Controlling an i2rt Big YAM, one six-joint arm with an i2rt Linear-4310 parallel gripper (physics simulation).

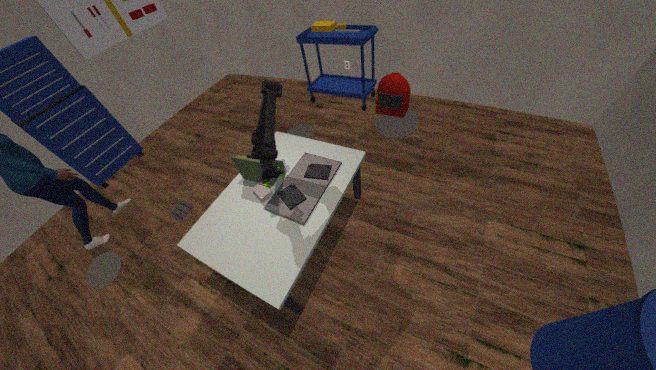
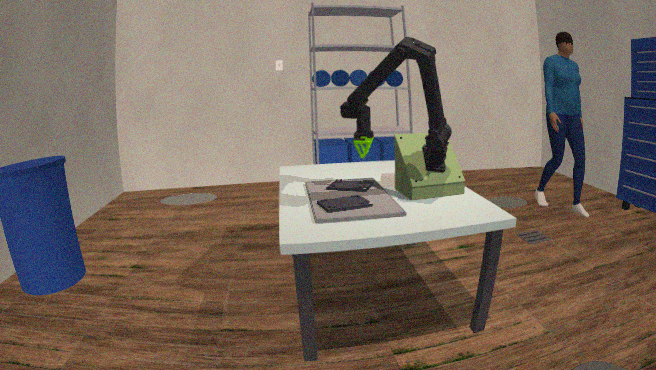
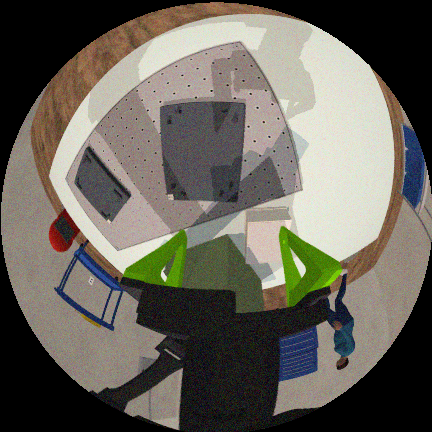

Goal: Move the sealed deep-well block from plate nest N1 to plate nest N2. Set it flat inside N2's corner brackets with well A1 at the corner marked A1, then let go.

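Frame: origin at the arm's base, x ahead, y left, z up, level; centimetres.
Where they show: gripper, fingertip midpoint: (image 1: 276,184) (image 2: 364,155) (image 3: 232,232); arm's base at its link origin: (image 1: 257,158) (image 2: 433,159).
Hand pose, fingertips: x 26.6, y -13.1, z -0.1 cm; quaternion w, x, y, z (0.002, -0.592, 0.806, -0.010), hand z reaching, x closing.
Observation:
Things, the pixels of their centre, and the offset from my fingertips. Level surfaces: height alone.
- pale pink box at the middle of its body: (image 3: 264,237) (image 2: 395,179) (image 1: 262,191) dz -11.5, dx -14.1, dy -2.9 cm
- block at the middle of its body: (image 3: 200,153) (image 2: 350,184) (image 1: 291,195) dz -11.2, dx +6.4, dy +2.2 cm
- nest at the middle of its body: (image 3: 95,187) (image 2: 344,202) (image 1: 317,171) dz -11.4, dx +11.7, dy +26.7 cm
- table at its surface level: dz -13.6 cm
The sealed block, seemingly the pale pink box (image 1: 262,192) (image 2: 387,178) (image 3: 262,242), stands on the white table beside the perforated board, off both nests. Two dark plate nests with small corner brackets are on the board: one nearer the block (image 1: 291,196) (image 2: 350,185) (image 3: 202,145), turned relative to the other nest (image 1: 320,171) (image 2: 344,203) (image 3: 100,182). Both are bare. Each has a small pale corner tag, unreadable here; which is N1 or N2 I cannot tell. My gripper (image 1: 275,178) (image 2: 363,156) (image 3: 232,232) is open and empty, high above the table near the block.
The grey perforated board (image 1: 310,216) (image 2: 390,210) (image 3: 260,100) lies on the table (image 1: 240,250) (image 2: 450,220) (image 3: 350,125). A green wedge-shaped stand (image 1: 247,169) (image 2: 430,190) (image 3: 215,265) is beside the block, under the arm's base.

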